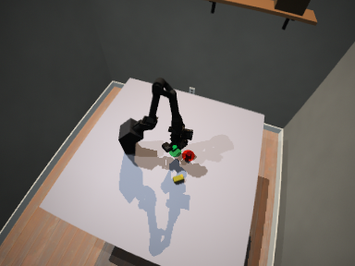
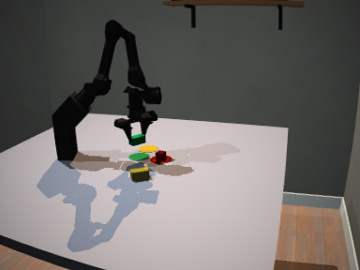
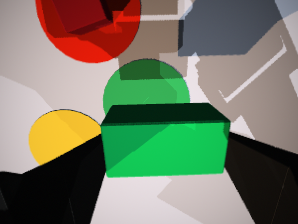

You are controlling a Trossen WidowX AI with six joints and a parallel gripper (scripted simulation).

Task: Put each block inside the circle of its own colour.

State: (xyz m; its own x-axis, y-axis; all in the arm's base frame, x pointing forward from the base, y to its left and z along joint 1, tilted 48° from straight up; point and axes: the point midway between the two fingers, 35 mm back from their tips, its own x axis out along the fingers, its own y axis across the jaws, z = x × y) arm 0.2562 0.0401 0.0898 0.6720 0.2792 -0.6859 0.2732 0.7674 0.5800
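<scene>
My gripper is now 10 mm to the right of the green circle and 110 mm above it. From my hand the other things lie so: green block (30 mm below); red block (100 mm ahead, 20 mm to the left, 100 mm below); red circle (100 mm ahead, 20 mm to the left, 110 mm below).
</scene>
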